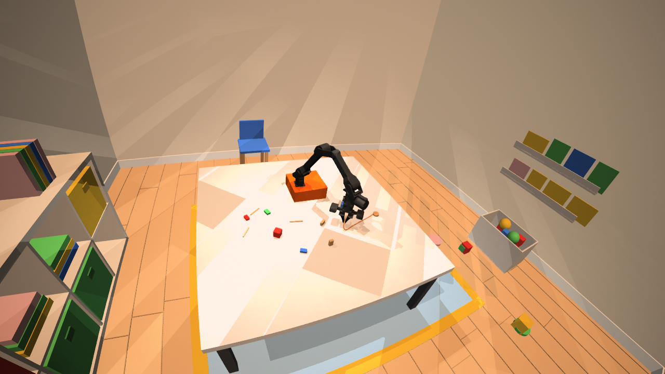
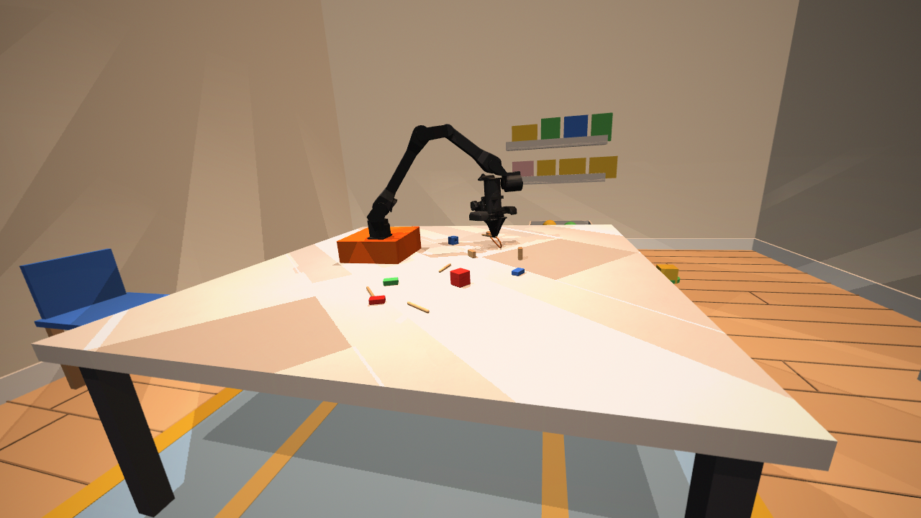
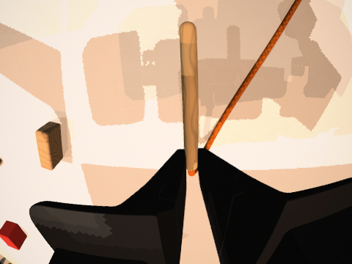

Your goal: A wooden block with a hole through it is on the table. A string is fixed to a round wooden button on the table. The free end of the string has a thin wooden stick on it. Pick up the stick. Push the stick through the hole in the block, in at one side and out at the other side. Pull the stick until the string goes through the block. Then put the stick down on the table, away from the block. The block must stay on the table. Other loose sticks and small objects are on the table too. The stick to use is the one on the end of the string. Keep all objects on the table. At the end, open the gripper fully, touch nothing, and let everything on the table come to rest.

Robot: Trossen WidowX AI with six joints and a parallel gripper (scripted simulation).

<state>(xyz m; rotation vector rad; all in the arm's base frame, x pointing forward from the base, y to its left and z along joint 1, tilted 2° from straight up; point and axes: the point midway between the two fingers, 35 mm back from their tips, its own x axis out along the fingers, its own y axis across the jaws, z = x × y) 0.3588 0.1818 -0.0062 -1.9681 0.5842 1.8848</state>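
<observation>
Now: gripper tip 190 mm past the blue cube, 70 mm to the right of it and 30 mm above it. From my gripper tip the other things lie so: thin wooden stick 10 mm behind, 10 mm to the left; then round wooden button 80 mm behind, 260 mm to the left, 40 mm below; then flat blue piece 130 mm ahead, 260 mm to the right, 40 mm below.
</observation>
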